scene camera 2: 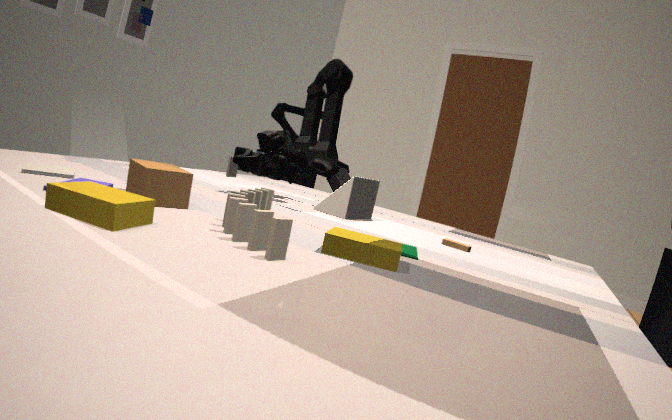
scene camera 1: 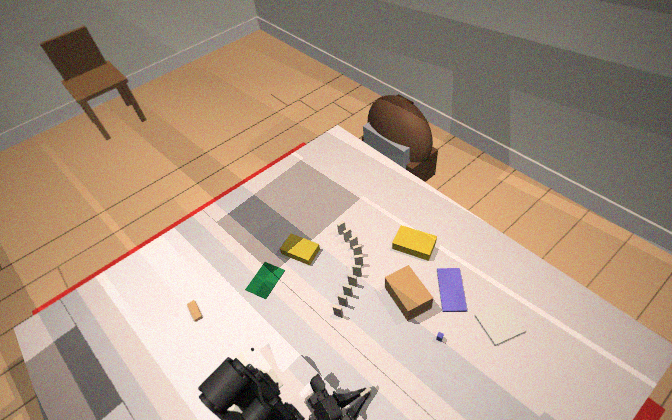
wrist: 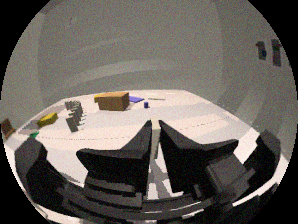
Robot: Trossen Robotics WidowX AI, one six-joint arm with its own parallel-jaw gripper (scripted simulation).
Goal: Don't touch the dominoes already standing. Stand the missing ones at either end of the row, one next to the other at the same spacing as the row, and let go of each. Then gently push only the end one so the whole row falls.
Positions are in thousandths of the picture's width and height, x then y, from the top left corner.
Labels:
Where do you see a green sheet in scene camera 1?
At 391,677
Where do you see a yellow block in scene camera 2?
508,580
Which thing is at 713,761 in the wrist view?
The gripper.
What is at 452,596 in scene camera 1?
A yellow block.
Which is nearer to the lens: the brown box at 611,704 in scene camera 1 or the yellow block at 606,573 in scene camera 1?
The brown box.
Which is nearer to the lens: the brown box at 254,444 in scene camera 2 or the yellow block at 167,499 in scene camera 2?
The yellow block.

